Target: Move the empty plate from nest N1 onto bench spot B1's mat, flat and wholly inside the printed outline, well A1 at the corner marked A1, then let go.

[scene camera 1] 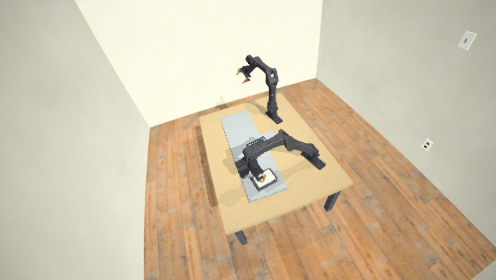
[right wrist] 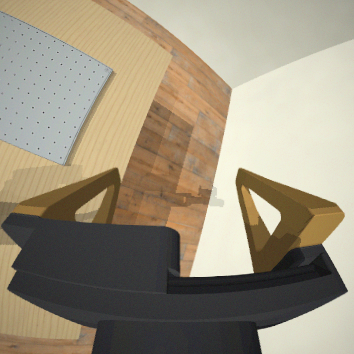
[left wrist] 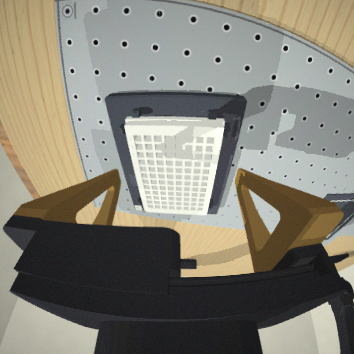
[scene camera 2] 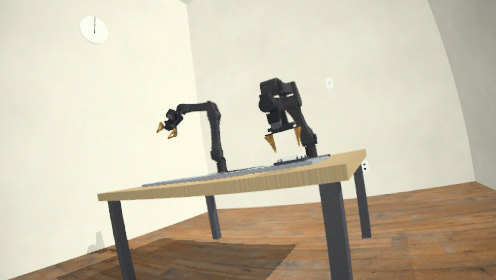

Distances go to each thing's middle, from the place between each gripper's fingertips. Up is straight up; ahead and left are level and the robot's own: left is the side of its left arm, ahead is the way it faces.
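My right hand is 87 cm to the right of the white well plate (left wrist: pixel 174 158), and it's 24 cm short of that plate and 27 cm above it.
As for my left hand, the plate is 3 cm behind it and 3 cm below it.
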